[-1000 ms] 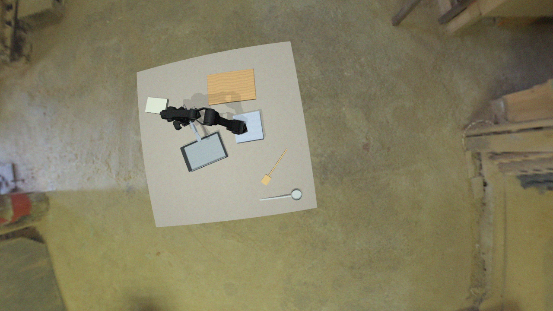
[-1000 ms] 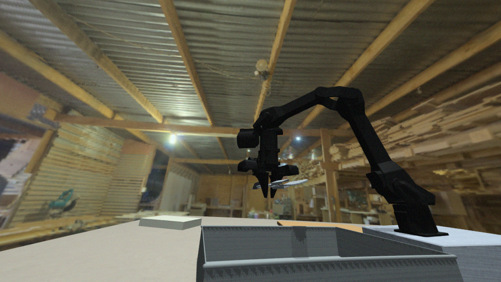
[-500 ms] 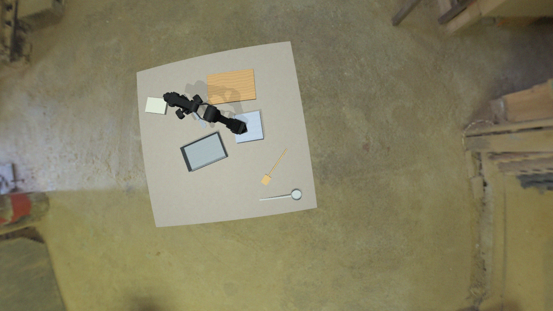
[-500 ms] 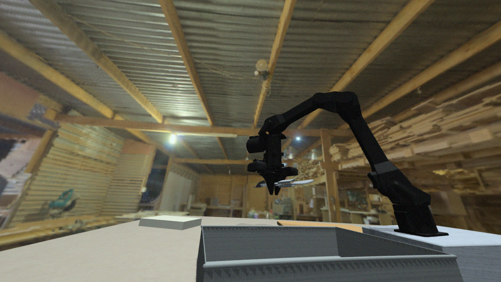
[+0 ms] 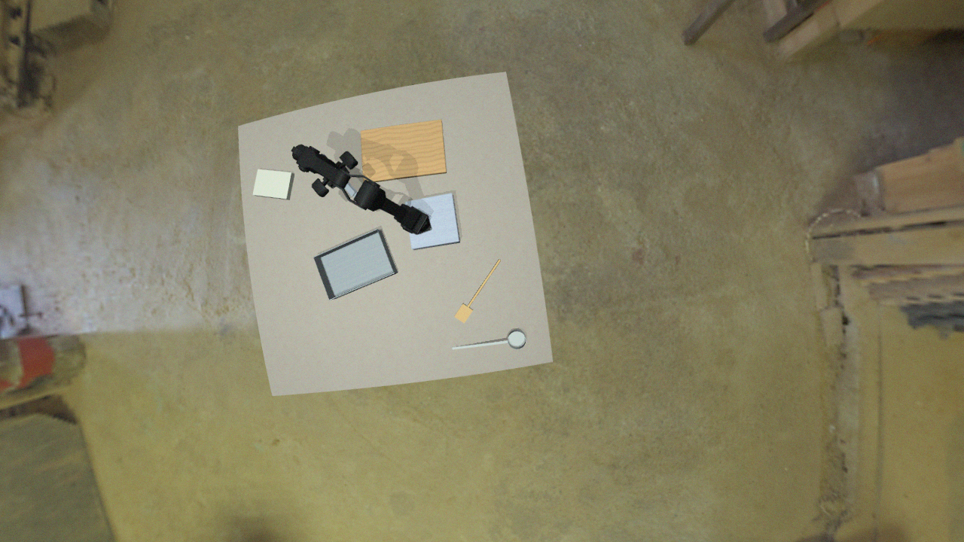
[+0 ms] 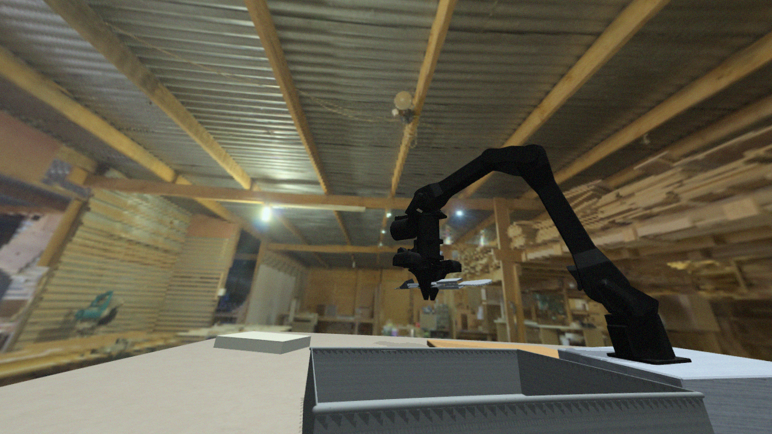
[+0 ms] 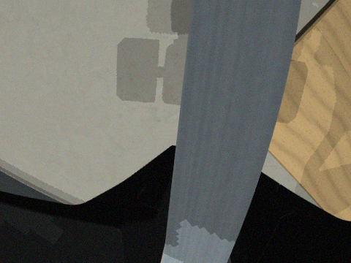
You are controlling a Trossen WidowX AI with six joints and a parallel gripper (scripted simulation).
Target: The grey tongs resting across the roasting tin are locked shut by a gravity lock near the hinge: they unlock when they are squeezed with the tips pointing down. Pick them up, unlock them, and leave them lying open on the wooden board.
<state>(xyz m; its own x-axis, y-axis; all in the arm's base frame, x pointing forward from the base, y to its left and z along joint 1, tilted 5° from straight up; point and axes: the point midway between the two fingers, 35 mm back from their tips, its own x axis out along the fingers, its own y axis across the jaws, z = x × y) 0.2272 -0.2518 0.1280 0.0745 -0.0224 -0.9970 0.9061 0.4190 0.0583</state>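
Now: the wooden board 240 mm behind my gripper tip, 90 mm to the right of it and 120 mm below it. Also, from my gripper tip: grey roasting tin 90 mm ahead, 320 mm to the left, 100 mm below; cream block 370 mm ahead, 160 mm to the right, 110 mm below.
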